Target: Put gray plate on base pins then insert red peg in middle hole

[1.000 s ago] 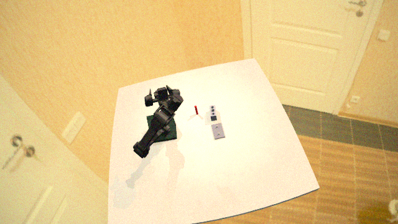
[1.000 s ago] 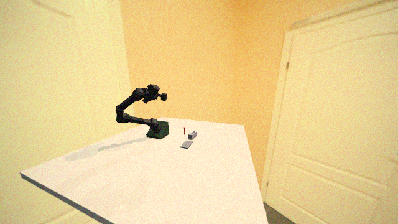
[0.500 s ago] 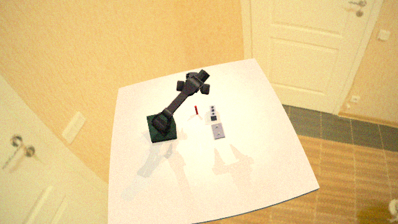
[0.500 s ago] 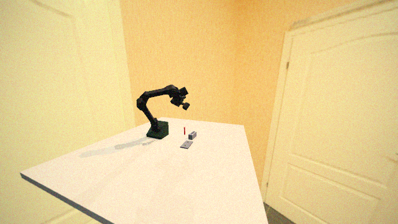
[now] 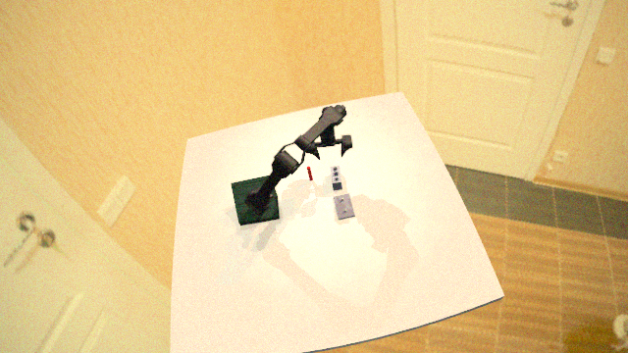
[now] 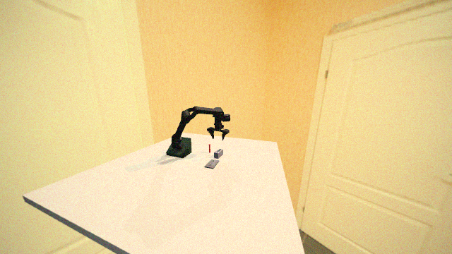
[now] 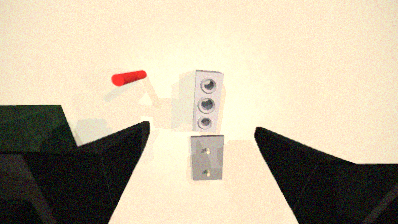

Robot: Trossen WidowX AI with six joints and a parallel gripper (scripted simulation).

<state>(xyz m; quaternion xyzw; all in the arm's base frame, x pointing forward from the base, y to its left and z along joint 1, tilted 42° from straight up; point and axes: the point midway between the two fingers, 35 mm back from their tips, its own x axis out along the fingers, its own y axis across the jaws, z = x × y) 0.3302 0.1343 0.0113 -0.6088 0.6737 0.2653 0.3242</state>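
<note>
The gray plate is 1 cm ahead of my gripper tip, 1 cm to the right of it and 11 cm below it. From my gripper tip the other things lie so: red peg 10 cm behind, 3 cm to the left, 11 cm below.
</note>
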